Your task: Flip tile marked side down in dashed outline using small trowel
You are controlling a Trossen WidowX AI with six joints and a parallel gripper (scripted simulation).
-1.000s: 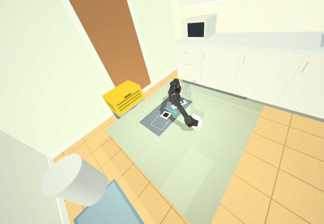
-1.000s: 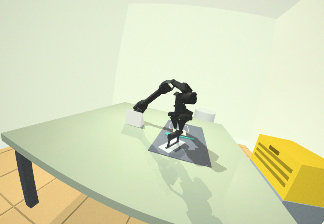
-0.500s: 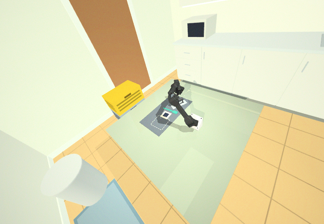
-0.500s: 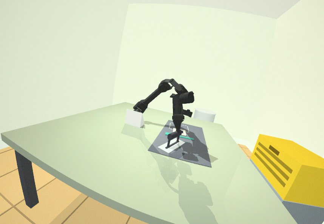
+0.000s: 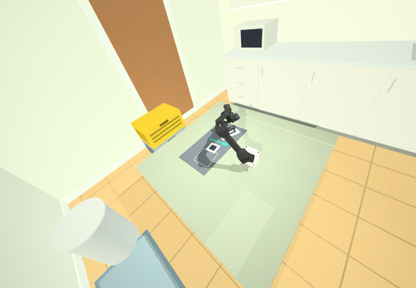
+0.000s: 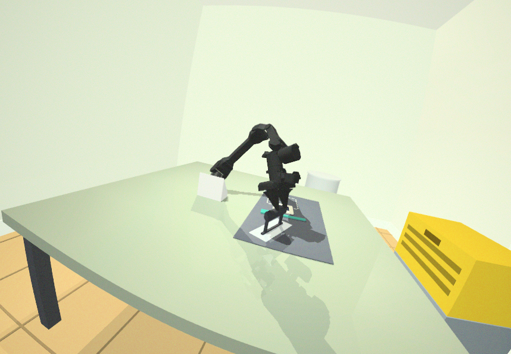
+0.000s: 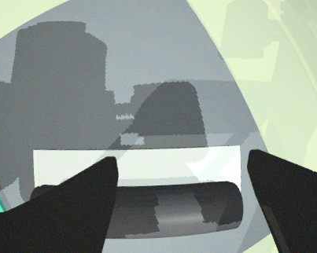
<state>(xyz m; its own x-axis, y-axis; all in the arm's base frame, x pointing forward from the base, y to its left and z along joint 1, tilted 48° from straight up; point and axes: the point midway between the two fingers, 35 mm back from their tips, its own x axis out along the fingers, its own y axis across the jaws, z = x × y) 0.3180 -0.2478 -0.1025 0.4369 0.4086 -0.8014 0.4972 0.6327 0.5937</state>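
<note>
My gripper tip is now 10 mm short of the teal trowel, 180 mm to the right of it and 100 mm above it. Also, from my gripper tip: white tile (30 mm ahead, 270 mm to the left, 100 mm below); grey mat (60 mm ahead, 210 mm to the left, 120 mm below).
</note>
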